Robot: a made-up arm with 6 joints. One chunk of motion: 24 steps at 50 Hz.
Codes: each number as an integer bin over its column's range. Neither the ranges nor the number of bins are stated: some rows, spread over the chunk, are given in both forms.
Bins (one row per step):
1: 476 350 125 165 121 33
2: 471 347 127 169 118 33
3: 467 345 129 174 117 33
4: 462 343 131 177 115 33
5: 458 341 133 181 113 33
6: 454 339 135 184 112 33
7: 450 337 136 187 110 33
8: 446 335 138 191 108 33
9: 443 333 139 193 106 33
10: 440 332 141 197 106 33
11: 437 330 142 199 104 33
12: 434 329 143 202 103 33
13: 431 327 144 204 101 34
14: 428 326 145 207 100 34
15: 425 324 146 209 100 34
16: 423 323 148 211 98 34
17: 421 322 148 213 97 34
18: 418 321 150 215 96 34
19: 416 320 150 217 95 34
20: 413 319 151 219 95 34
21: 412 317 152 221 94 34
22: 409 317 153 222 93 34
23: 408 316 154 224 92 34
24: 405 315 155 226 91 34
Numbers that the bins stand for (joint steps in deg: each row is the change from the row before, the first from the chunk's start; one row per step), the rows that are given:
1: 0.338 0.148 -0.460 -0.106 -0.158 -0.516
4: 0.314 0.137 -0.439 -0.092 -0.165 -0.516
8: 0.286 0.124 -0.414 -0.076 -0.173 -0.516
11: 0.270 0.117 -0.400 -0.066 -0.178 -0.516
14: 0.254 0.110 -0.389 -0.057 -0.183 -0.514
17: 0.241 0.104 -0.379 -0.050 -0.186 -0.514
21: 0.226 0.096 -0.365 -0.041 -0.190 -0.514
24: 0.213 0.093 -0.354 -0.035 -0.193 -0.514
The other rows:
2: 0.330 0.143 -0.453 -0.102 -0.161 -0.516
3: 0.323 0.140 -0.446 -0.096 -0.163 -0.516
5: 0.307 0.134 -0.432 -0.087 -0.167 -0.516
6: 0.300 0.131 -0.424 -0.084 -0.168 -0.516
7: 0.293 0.128 -0.421 -0.080 -0.171 -0.516
9: 0.280 0.121 -0.410 -0.073 -0.176 -0.516
10: 0.275 0.120 -0.403 -0.069 -0.176 -0.516
12: 0.264 0.115 -0.396 -0.063 -0.179 -0.516
13: 0.259 0.112 -0.393 -0.060 -0.181 -0.514
15: 0.249 0.107 -0.386 -0.055 -0.183 -0.514
16: 0.245 0.106 -0.379 -0.052 -0.185 -0.514
18: 0.236 0.103 -0.372 -0.048 -0.187 -0.514
19: 0.233 0.101 -0.372 -0.045 -0.188 -0.514
20: 0.227 0.099 -0.368 -0.043 -0.188 -0.514
22: 0.220 0.096 -0.361 -0.039 -0.191 -0.514
23: 0.219 0.095 -0.358 -0.037 -0.192 -0.514

